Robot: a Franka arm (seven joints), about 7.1 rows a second.
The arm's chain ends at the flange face. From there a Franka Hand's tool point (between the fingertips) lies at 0.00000 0.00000 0.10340 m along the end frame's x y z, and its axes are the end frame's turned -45 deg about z.
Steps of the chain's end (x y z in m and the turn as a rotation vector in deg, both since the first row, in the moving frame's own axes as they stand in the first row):
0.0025, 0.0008, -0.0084, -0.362, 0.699, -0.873
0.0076, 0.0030, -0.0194, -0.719, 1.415, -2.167
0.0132, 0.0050, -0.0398, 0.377, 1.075, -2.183
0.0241, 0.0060, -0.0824, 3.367, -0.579, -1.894
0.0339, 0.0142, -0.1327, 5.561, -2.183, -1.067
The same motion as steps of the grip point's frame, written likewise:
0.0016, 0.0037, -0.0084, -0.750, 0.238, -0.873
0.0042, 0.0102, -0.0194, -1.509, 0.492, -2.167
0.0077, 0.0137, -0.0398, -0.494, 1.027, -2.183
0.0163, 0.0162, -0.0826, 2.790, 1.971, -1.894
0.0181, 0.0241, -0.1333, 5.476, 2.389, -1.067

